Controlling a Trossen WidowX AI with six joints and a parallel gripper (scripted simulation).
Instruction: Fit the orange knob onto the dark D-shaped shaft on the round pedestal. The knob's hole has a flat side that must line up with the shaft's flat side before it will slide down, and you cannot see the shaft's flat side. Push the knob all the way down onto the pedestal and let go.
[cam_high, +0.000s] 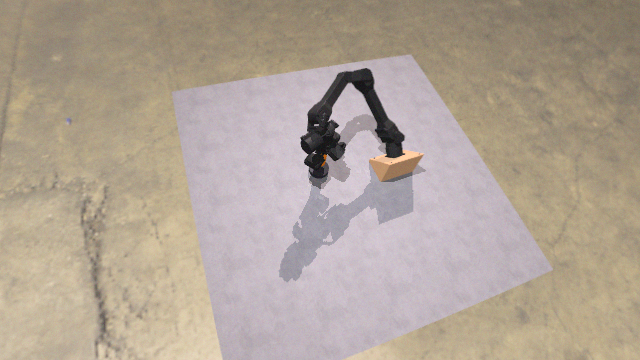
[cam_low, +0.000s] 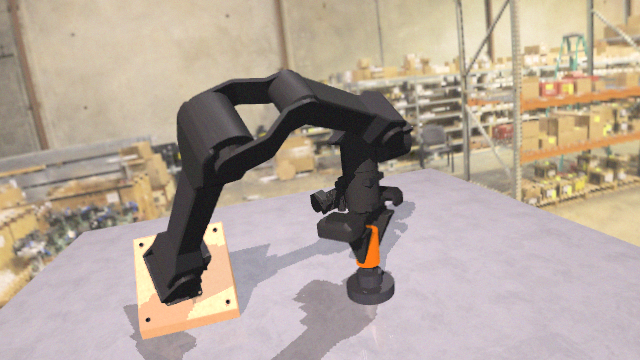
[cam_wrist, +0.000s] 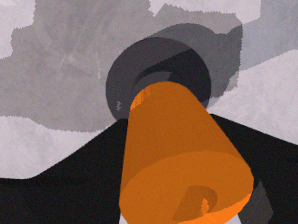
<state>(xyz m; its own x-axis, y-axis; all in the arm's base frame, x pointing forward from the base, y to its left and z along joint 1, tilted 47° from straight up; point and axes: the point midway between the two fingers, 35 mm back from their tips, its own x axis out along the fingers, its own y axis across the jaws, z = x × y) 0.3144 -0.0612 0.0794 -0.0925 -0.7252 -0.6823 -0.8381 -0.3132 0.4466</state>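
Now: gripper tip 20 mm below the orange knob. From my gripper tip the other things lie so: pedestal: 40 mm below.
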